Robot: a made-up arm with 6 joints. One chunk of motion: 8 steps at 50 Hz.
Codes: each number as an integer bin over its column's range. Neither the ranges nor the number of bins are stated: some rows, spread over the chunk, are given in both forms.
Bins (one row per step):
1: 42 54 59 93 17 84
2: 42 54 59 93 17 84
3: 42 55 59 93 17 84
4: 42 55 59 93 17 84
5: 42 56 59 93 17 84
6: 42 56 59 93 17 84
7: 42 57 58 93 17 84
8: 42 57 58 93 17 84
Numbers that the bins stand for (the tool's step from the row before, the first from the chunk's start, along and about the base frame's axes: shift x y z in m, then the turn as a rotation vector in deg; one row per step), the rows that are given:
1: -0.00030 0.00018 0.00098 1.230 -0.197 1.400
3: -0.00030 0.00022 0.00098 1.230 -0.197 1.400
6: -0.00030 0.00026 0.00098 1.230 -0.197 1.400
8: -0.00030 0.00030 0.00093 1.230 -0.197 1.400
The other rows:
2: -0.00030 0.00018 0.00098 1.230 -0.197 1.400
4: -0.00030 0.00022 0.00098 1.230 -0.197 1.400
5: -0.00030 0.00026 0.00098 1.230 -0.197 1.400
7: -0.00030 0.00030 0.00093 1.230 -0.197 1.400

